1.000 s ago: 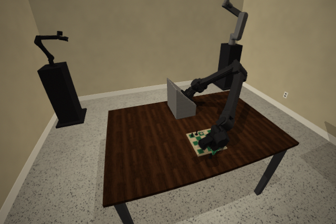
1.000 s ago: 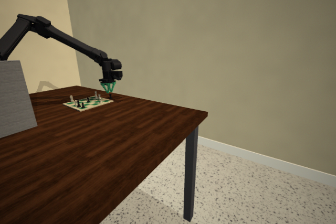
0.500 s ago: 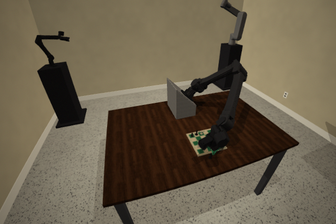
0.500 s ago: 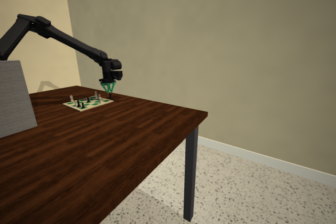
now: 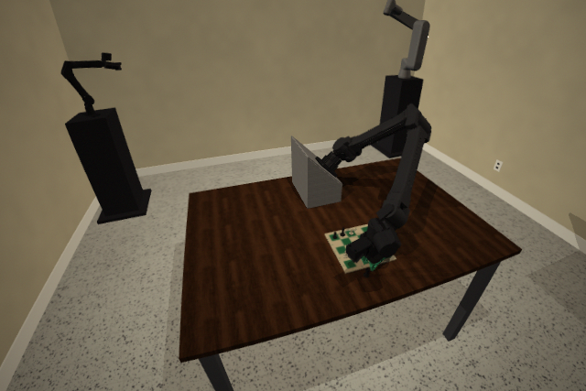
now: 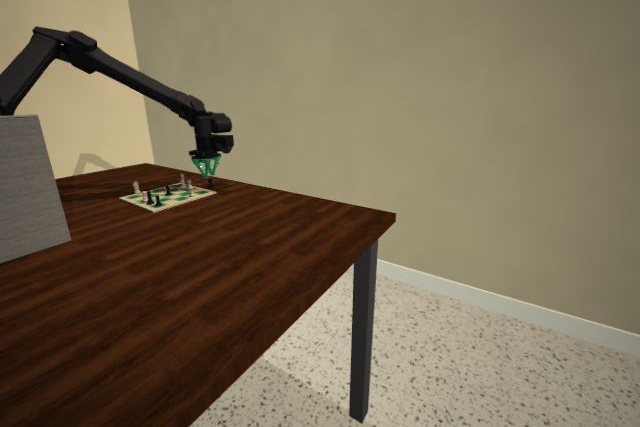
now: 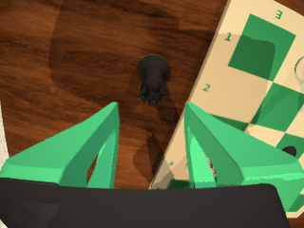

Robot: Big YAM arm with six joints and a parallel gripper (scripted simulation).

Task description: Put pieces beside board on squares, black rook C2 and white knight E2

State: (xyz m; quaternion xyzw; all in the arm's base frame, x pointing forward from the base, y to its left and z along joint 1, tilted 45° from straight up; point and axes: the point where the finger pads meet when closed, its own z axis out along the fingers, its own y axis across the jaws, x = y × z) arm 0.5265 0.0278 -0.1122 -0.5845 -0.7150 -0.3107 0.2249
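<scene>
My gripper is now 4 cm above the black rook. From my hand the other things lie so: green-and-cream chessboard (14 cm behind, 4 cm to the left, 5 cm below); white knight (17 cm behind, 18 cm to the left, 4 cm below).
</scene>
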